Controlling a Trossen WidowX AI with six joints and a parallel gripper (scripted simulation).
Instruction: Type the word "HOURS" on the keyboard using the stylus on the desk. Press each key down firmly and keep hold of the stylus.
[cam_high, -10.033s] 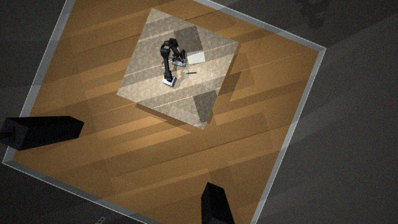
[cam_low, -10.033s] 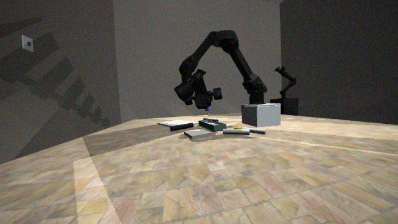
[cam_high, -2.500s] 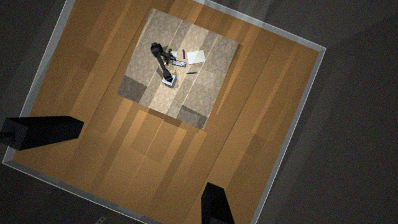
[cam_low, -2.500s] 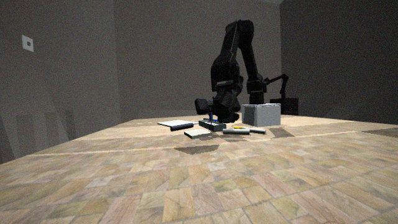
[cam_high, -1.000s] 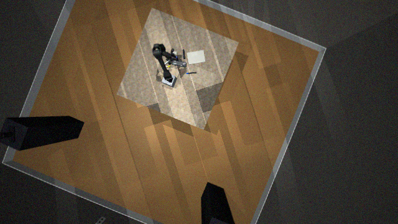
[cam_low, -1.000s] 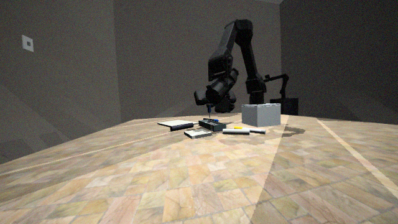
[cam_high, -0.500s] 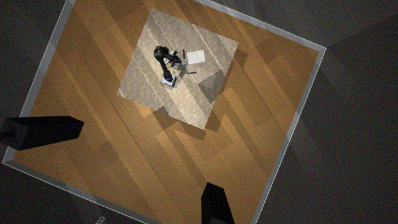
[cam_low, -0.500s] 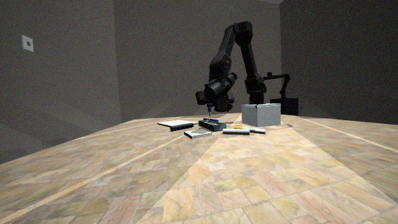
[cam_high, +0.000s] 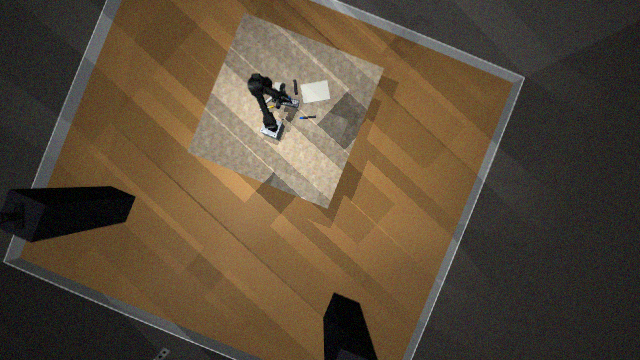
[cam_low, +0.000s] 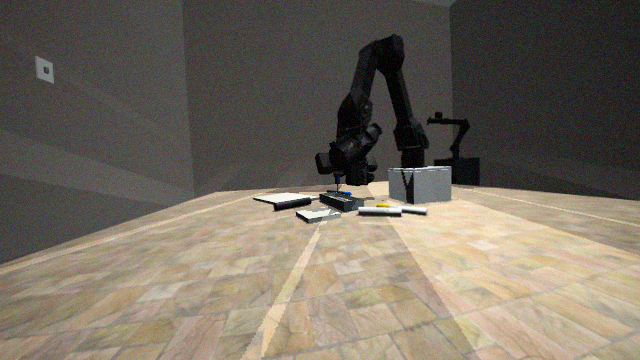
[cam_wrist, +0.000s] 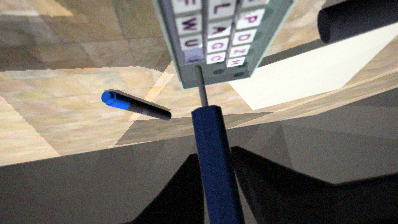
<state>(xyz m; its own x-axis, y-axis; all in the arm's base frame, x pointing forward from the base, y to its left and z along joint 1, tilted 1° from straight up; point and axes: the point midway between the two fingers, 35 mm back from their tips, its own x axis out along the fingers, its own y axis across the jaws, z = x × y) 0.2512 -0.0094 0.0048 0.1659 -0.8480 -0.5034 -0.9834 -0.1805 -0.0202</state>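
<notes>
My gripper tip is 100 mm short of the flat pad, 160 mm to the right of it and 80 mm above it. From my gripper tip the other things lie so: blue-capped pen 60 mm behind, 140 mm to the right, 80 mm below; then blue stylus 10 mm below; then dark cylinder 150 mm ahead, 30 mm to the left, 80 mm below.
</notes>
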